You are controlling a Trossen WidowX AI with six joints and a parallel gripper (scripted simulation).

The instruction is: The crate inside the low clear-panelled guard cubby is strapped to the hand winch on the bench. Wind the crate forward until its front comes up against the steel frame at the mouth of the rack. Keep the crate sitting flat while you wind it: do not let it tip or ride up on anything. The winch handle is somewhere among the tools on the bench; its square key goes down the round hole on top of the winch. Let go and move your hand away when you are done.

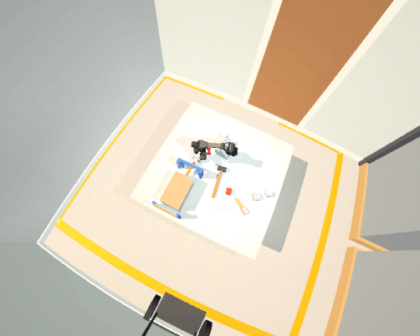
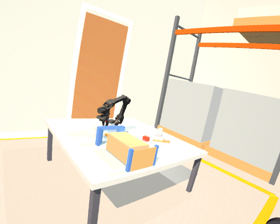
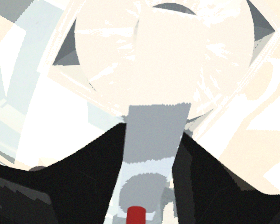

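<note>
Right now my gripper tip is 10 mm to the right of the winch handle and 20 mm below it. The rest, counted from my gripper tip: winch (50 mm to the right, 60 mm below); red grip (20 mm behind, 50 mm to the left, 50 mm above); cubby (420 mm ahead, 80 mm to the right, 10 mm below).
</note>
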